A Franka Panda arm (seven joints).
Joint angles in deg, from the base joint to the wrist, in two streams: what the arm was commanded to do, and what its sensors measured. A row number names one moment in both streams.
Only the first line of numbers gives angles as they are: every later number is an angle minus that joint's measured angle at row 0.
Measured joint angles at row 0:
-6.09 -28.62 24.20 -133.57 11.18 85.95 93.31
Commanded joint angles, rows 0 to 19:
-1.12 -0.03 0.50 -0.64 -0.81 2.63 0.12
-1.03 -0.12 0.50 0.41 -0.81 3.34 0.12
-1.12 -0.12 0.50 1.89 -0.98 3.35 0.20
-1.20 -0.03 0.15 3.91 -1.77 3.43 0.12
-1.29 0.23 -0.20 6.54 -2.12 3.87 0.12
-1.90 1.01 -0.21 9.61 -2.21 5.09 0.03
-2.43 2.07 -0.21 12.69 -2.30 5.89 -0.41
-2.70 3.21 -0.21 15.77 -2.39 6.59 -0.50
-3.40 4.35 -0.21 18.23 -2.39 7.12 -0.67
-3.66 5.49 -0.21 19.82 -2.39 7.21 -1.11
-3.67 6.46 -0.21 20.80 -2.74 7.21 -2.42
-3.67 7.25 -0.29 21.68 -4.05 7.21 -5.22
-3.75 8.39 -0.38 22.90 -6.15 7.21 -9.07
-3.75 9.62 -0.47 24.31 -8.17 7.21 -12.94
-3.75 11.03 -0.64 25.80 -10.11 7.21 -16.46
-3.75 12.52 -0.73 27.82 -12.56 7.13 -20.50
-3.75 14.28 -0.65 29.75 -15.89 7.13 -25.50
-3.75 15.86 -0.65 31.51 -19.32 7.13 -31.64
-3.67 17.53 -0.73 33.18 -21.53 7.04 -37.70
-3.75 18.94 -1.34 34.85 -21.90 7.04 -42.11
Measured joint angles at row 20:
-3.64 13.15 -0.92 28.09 -17.25 7.67 -28.65
